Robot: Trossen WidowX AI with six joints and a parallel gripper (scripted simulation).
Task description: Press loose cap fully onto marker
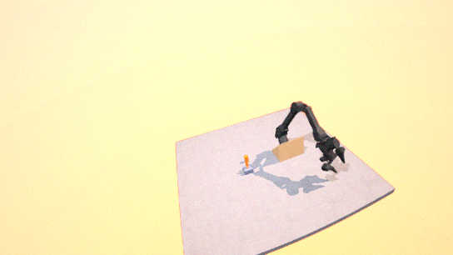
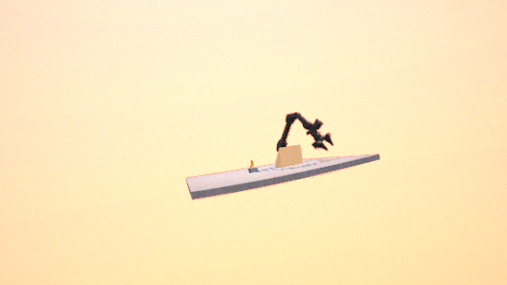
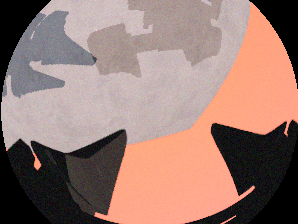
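Right now the orange cap is 420 mm ahead of my gripper tip, 530 mm to the right of it and 70 mm below it. Round my gripper tip: holder block (460 mm ahead, 430 mm to the right, 80 mm below).
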